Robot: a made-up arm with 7 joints. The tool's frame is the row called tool.
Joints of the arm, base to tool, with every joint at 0 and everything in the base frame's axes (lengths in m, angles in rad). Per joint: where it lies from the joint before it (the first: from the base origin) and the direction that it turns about. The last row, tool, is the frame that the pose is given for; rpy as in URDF.
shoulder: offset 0 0 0 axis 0.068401 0.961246 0.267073
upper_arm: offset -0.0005 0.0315 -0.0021 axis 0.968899 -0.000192 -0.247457
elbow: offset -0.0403 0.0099 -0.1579 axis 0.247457 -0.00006 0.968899
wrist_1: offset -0.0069 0 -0.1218 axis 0.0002 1 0.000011
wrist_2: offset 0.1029 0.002 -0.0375 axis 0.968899 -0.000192 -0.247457
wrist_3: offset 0.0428 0 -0.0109 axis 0.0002 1 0.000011
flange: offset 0.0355 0 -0.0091 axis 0.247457 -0.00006 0.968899
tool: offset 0 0 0 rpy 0 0.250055 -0.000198
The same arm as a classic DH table. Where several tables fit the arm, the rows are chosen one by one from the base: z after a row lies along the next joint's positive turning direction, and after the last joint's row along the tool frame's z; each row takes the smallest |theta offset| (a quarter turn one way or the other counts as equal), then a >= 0, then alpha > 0; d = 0 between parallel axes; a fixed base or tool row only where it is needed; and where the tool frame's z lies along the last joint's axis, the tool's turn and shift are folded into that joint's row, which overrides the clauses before.
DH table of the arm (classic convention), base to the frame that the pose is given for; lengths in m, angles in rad. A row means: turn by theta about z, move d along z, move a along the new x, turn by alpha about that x. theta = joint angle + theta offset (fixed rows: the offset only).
base (fixed): theta offset -0.0710, d 0.0000, a 0.0000, alpha -1.3004
shoulder: theta offset -1.3111, d 0.0297, a -0.0108, alpha -1.5708
upper_arm: theta offset 1.2915, d 0.0001, a -0.0099, alpha 1.5708
elbow: theta offset 1.5708, d -0.2827, a 0.0235, alpha -1.5708
wrist_1: theta offset 1.5708, d 0.0020, a 0.0109, alpha 1.5708
wrist_2: theta offset 0.0000, d 0.1531, a 0.0000, alpha -1.5708
wrist_3: theta offset -1.5708, d 0.0000, a 0.0366, alpha 1.5708
flange: theta offset 0.0000, d 0.0000, a 0.0000, alpha 0.0000

